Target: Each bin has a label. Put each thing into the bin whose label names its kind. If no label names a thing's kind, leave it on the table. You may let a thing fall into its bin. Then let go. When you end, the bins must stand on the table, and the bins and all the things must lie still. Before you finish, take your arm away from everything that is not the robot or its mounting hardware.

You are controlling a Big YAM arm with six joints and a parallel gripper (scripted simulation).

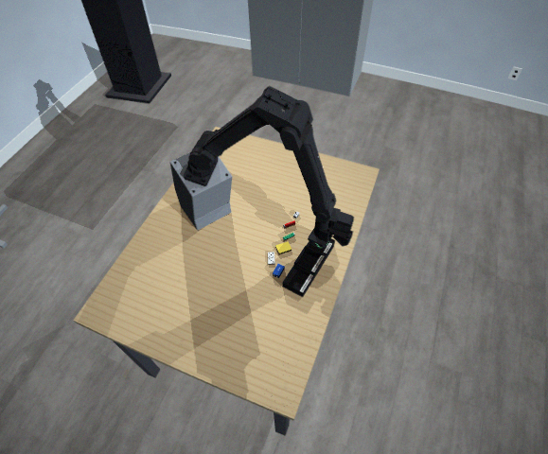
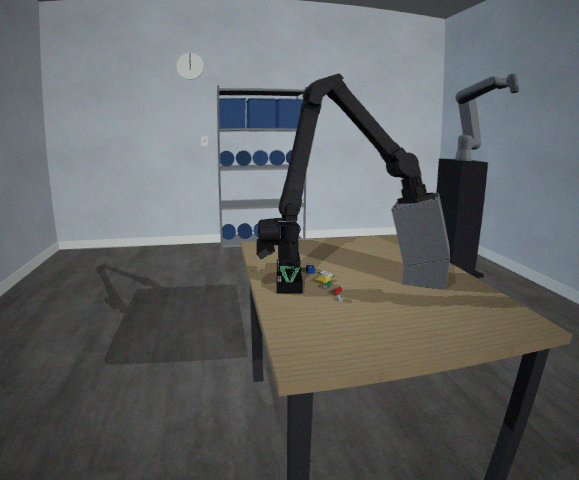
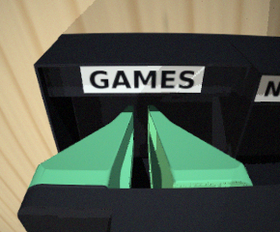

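My hand is 13 cm past the yellow block, 3 cm to the left of it and 2 cm above it. Round my hand: grey-white piece (13 cm behind, 13 cm to the left, 2 cm below); then red piece (14 cm behind, 8 cm to the left, 2 cm below); then green piece (13 cm behind, 2 cm to the left, 2 cm below).
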